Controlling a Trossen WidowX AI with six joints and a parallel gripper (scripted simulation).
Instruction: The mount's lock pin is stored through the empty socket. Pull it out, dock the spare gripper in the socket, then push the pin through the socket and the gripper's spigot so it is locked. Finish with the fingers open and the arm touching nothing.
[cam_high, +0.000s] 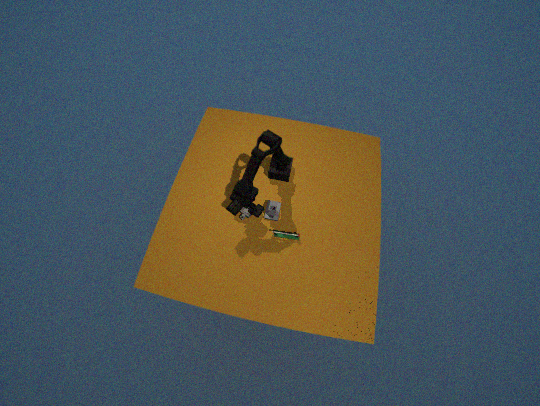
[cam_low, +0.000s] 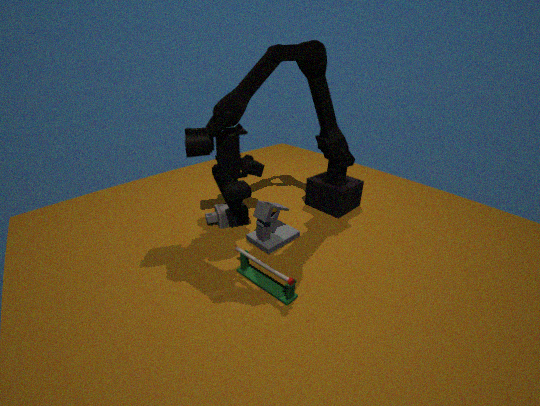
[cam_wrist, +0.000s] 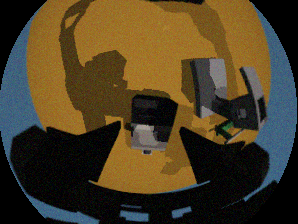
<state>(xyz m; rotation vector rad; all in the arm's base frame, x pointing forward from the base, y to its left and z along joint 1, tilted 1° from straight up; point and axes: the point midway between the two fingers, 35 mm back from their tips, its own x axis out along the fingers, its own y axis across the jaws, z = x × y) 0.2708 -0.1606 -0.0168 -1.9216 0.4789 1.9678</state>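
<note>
The spare gripper lies 10 mm ahead of my gripper tip, 10 mm to the right of it and 20 mm below it. From my gripper tip the other things lie so: grey mount: 140 mm to the left, 10 mm above; then green mount: 120 mm ahead, 230 mm to the left, 10 mm below.
</note>
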